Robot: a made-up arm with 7 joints. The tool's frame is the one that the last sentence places.
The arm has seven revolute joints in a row. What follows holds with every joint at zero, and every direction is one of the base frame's.
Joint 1 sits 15 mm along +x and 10 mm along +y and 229 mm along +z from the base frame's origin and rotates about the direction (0, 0.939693, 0.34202).
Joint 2 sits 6 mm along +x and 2 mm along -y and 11 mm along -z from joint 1 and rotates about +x.
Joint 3 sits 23 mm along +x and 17 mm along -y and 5 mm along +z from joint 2 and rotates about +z.
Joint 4 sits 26 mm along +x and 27 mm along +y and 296 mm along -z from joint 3 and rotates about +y.
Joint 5 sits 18 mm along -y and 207 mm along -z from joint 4 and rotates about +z.
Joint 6 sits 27 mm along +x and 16 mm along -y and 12 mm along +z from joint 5 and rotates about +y.
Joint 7 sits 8 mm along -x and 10 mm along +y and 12 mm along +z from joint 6 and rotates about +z.
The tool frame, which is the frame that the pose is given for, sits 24 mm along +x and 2 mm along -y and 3 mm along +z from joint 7; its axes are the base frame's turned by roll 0, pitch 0 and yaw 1.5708 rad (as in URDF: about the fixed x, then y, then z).
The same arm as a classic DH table. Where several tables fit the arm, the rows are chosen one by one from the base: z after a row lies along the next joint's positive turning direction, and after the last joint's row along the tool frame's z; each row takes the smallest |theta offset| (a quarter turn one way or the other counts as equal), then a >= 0, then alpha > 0; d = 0 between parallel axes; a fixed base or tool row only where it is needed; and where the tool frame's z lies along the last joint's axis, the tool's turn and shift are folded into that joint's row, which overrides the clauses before.
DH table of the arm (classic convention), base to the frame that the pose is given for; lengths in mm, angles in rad. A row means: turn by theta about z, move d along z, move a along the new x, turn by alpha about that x. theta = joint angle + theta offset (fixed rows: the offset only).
base (fixed): d 225.4  theta offset 0  a 15  alpha -1.2218
joint 1: d 5  theta offset 1.5708  a 9.7  alpha 1.5708
joint 2: d 29  theta offset 1.2218  a -17  alpha -1.5708
joint 3: d -291  theta offset -1.5708  a 26  alpha -1.5708
joint 4: d 9  theta offset 0  a 0  alpha 1.5708
joint 5: d -195  theta offset 0  a 27  alpha -1.5708
joint 6: d -6  theta offset 0  a -8  alpha 1.5708
joint 7: d 0  theta offset -0.0831  a 24.1  alpha 0
tool (fixed): d 15  theta offset 1.6539  a 0  alpha 0

